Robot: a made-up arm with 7 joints.
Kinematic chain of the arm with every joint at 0, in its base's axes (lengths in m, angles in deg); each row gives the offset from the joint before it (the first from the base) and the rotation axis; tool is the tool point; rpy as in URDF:
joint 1: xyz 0 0 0.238 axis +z
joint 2: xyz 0 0 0 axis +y
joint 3: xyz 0 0 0.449 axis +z
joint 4: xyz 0.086 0 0 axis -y
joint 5: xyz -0.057 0 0.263 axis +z
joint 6: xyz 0 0 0 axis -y
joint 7: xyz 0.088 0 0 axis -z
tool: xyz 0 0 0 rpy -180 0 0
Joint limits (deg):
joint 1: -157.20..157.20
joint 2: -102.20..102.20
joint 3: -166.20..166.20
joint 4: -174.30..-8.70
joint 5: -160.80..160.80
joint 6: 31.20..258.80
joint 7: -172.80..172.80
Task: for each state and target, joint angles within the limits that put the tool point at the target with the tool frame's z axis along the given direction. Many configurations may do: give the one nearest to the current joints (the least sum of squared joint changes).
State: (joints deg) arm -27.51 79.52 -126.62 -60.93 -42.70 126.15 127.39
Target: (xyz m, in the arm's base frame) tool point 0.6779 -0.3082 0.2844 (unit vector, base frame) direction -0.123 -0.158 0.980
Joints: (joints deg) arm 1.72 102.20 -124.92 -70.22 -51.58 120.53 127.39
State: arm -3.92 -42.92 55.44 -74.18 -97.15 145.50 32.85
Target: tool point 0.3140 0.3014 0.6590 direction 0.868 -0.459 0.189
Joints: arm -9.66 -0.09 49.91 -102.75 -106.14 108.41 32.85
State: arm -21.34 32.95 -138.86 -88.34 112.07 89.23 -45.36
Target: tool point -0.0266 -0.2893 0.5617 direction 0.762 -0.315 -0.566
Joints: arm 0.25 38.50 -131.61 -135.60 74.33 72.81 -45.36
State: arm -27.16 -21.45 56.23 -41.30 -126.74 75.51 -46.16
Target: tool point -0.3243 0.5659 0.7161 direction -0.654 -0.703 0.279
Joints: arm -44.02 -61.52 61.30 -34.10 -134.07 72.13 -46.16
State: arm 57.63 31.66 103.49 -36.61 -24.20 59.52 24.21
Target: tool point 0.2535 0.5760 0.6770 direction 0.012 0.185 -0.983
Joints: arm 32.44 46.84 85.57 -56.77 -51.85 81.45 24.21
